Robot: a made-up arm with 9 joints. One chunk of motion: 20 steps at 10 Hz.
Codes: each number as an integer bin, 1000 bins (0 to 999) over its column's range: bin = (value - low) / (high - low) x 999, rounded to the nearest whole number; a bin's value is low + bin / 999 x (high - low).
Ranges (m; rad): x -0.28..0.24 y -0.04..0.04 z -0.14..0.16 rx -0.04..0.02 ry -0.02..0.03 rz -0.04..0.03
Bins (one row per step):
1: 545 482 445 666 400 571
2: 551 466 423 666 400 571
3: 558 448 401 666 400 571
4: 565 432 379 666 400 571
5: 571 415 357 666 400 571
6: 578 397 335 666 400 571
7: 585 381 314 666 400 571
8: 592 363 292 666 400 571
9: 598 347 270 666 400 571
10: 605 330 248 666 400 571
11: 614 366 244 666 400 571
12: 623 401 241 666 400 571
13: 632 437 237 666 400 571
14: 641 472 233 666 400 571
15: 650 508 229 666 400 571
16: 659 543 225 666 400 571
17: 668 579 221 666 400 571
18: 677 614 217 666 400 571
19: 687 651 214 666 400 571
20: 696 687 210 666 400 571
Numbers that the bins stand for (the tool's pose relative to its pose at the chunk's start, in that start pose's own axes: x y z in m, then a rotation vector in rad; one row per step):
1: 0.0037 -0.0014 -0.0064 0.0000 0.0000 0.0000
2: 0.0068 -0.0027 -0.0130 0.0000 0.0000 0.0000
3: 0.0105 -0.0041 -0.0196 0.0000 0.0000 0.0000
4: 0.0141 -0.0054 -0.0262 0.0000 0.0000 0.0000
5: 0.0172 -0.0068 -0.0328 0.0000 0.0000 0.0000
6: 0.0209 -0.0082 -0.0394 0.0000 0.0000 0.0000
7: 0.0245 -0.0095 -0.0457 0.0000 0.0000 0.0000
8: 0.0281 -0.0109 -0.0523 0.0000 0.0000 0.0000
9: 0.0313 -0.0122 -0.0589 0.0000 0.0000 0.0000
10: 0.0349 -0.0136 -0.0655 0.0000 0.0000 0.0000
11: 0.0396 -0.0107 -0.0667 0.0000 0.0000 0.0000
12: 0.0443 -0.0079 -0.0676 0.0000 0.0000 0.0000
13: 0.0490 -0.0050 -0.0688 0.0000 0.0000 0.0000
14: 0.0537 -0.0022 -0.0700 0.0000 0.0000 0.0000
15: 0.0583 0.0007 -0.0712 0.0000 0.0000 0.0000
16: 0.0630 0.0035 -0.0724 0.0000 0.0000 0.0000
17: 0.0677 0.0064 -0.0736 0.0000 0.0000 0.0000
18: 0.0724 0.0092 -0.0748 0.0000 0.0000 0.0000
19: 0.0776 0.0121 -0.0757 0.0000 0.0000 0.0000
20: 0.0823 0.0150 -0.0769 0.0000 0.0000 0.0000

